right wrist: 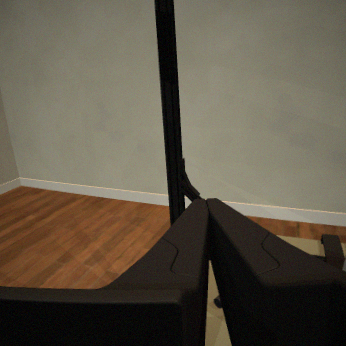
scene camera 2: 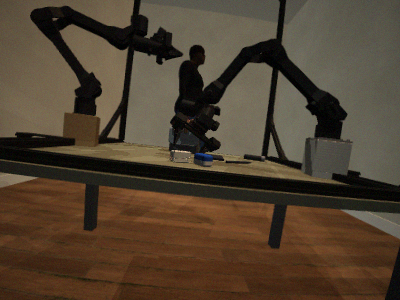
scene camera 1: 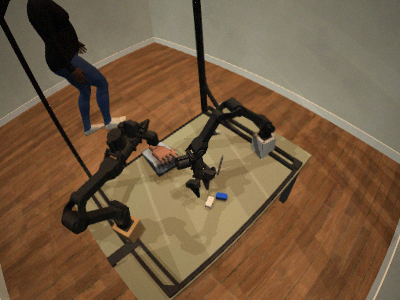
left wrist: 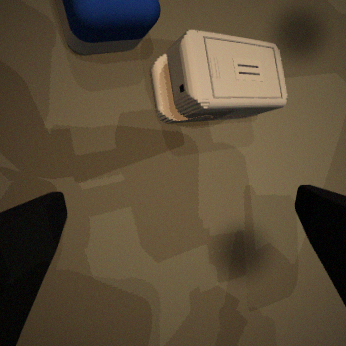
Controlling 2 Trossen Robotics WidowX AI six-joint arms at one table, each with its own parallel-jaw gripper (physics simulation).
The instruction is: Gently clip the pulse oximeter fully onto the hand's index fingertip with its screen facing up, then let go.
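Pixels of known places: left gripper, fingertip midpoint: (scene camera 1: 203, 193) (left wrist: 181, 199); right gripper, fingertip midpoint: (right wrist: 204, 209) (scene camera 2: 182, 54) (scene camera 1: 148, 119); left arm's base at its link origin: (scene camera 2: 327, 139) (scene camera 1: 264, 135); right arm's base at its link origin: (scene camera 2: 84, 115) (scene camera 1: 125, 223).
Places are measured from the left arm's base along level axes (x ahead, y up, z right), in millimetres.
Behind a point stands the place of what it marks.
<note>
The white pulse oximeter (scene camera 1: 209, 202) {x 447, y -91, z -155 mm} (scene camera 2: 180, 156) {x 438, y -104, z -165 mm} (left wrist: 242, 70) {x 442, y -90, z -147 mm} lies on the table, its face with an outlined rectangle and two dark lines upward. In the left wrist view its slotted end points left. My left gripper (scene camera 1: 202, 190) {x 447, y -99, z -90 mm} (scene camera 2: 194, 149) (left wrist: 181, 199) {x 447, y -99, z -90 mm} is open and empty, low over the table beside the oximeter, which lies beyond the fingertips. The hand (scene camera 1: 162, 152) {x 540, y 25, z 160 mm} rests on a grey support (scene camera 1: 154, 165) {x 604, y -10, z 133 mm} (scene camera 2: 176, 140) behind the left gripper, fingers toward it; the index fingertip is hard to make out. My right gripper (scene camera 1: 147, 123) {x 572, y 311, z 99 mm} (scene camera 2: 181, 54) {x 572, y 311, z 99 mm} (right wrist: 204, 209) {x 572, y 311, z 99 mm} is shut and empty, raised high.
A blue block (scene camera 1: 221, 196) {x 379, y -92, z -155 mm} (scene camera 2: 203, 159) {x 368, y -102, z -178 mm} (left wrist: 112, 17) {x 392, y -92, z -128 mm} lies close beside the oximeter. A thin dark pen (scene camera 1: 220, 165) {x 275, y -114, z 28 mm} (scene camera 2: 237, 162) {x 280, y -118, z 21 mm} and a dark cylinder (scene camera 2: 254, 157) {x 201, y -107, z 253 mm} lie farther back. A person (scene camera 1: 90, 85) (scene camera 2: 191, 82) stands beyond the table. Black posts rise at its far side.
</note>
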